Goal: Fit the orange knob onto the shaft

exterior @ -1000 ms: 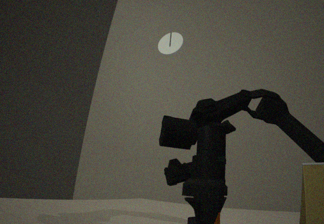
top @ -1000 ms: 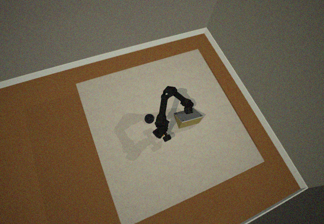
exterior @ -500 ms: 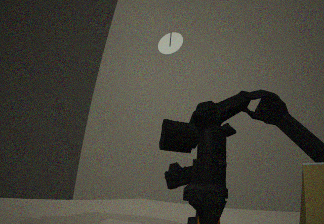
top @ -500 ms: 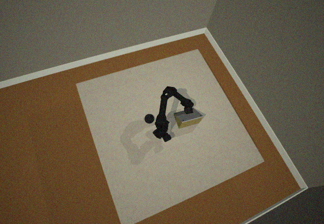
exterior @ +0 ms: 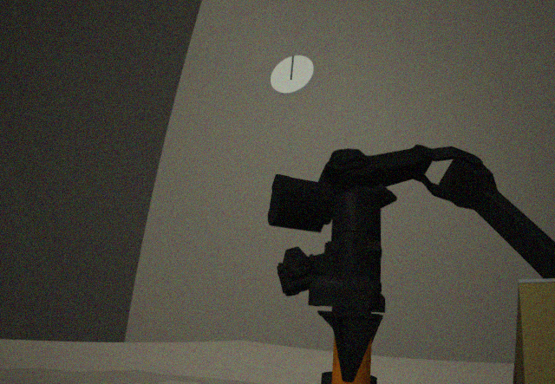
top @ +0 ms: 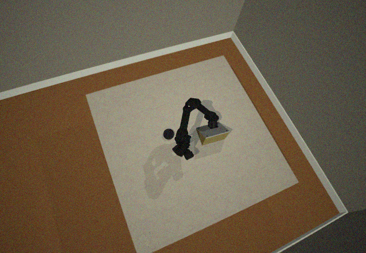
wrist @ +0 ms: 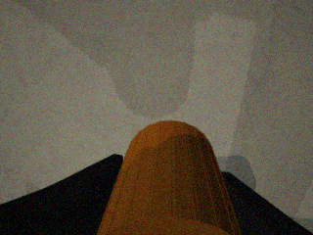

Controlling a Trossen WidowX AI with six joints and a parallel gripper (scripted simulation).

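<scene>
Right now the round dark pedestal is 7 cm ahead of my gripper tip, 16 cm to the right of it and 1 cm below it. Round my gripper tip: orange knob (2 cm above).
</scene>
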